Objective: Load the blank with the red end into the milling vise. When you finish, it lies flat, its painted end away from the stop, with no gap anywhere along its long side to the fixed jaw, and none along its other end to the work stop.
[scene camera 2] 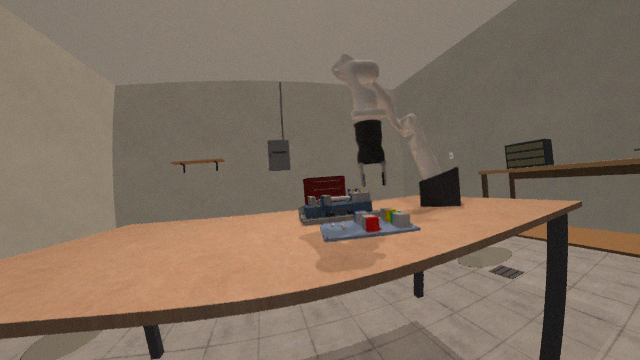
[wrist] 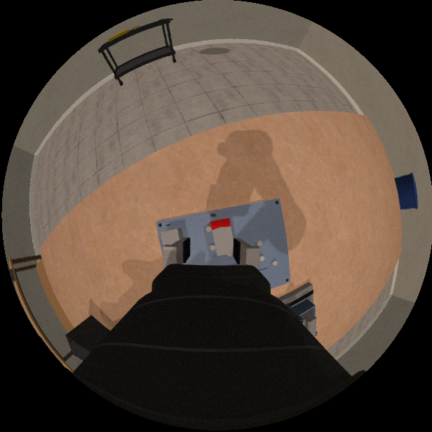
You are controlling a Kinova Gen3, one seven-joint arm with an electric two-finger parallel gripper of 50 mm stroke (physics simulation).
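Observation:
The blank with the red end [scene camera 2: 371,223] [wrist: 223,241] lies on the blue board [scene camera 2: 345,235] [wrist: 272,225], its red end toward the board's far edge in the wrist view. My gripper [scene camera 2: 373,180] [wrist: 211,246] is open and empty, high above the board. In the wrist view the red-ended blank shows between the fingertips, nearer the right one, well below them. The milling vise [scene camera 2: 337,209] [wrist: 302,307] stands behind the board in the scene view; in the wrist view part of it shows at the lower right, the rest hidden by the gripper body.
Other blanks stand on the board, among them a yellow-marked one [scene camera 2: 389,215] and a green-marked one [scene camera 2: 400,219]. Small pale pegs [wrist: 259,243] stick up from the board. A red toolbox [scene camera 2: 324,187] stands behind the vise. A black block [scene camera 2: 441,189] [wrist: 87,335] is near the arm's base.

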